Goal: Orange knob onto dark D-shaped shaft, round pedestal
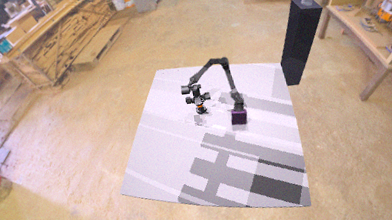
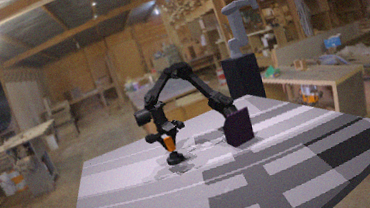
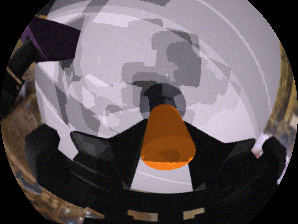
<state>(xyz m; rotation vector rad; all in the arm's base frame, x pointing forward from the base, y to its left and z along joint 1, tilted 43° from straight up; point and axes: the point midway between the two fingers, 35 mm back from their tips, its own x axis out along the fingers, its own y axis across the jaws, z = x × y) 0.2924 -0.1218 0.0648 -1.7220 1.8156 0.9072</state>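
Now: the orange knob 2 cm above my gripper tip. Also, from my gripper tip: dark round pedestal (4 cm below).
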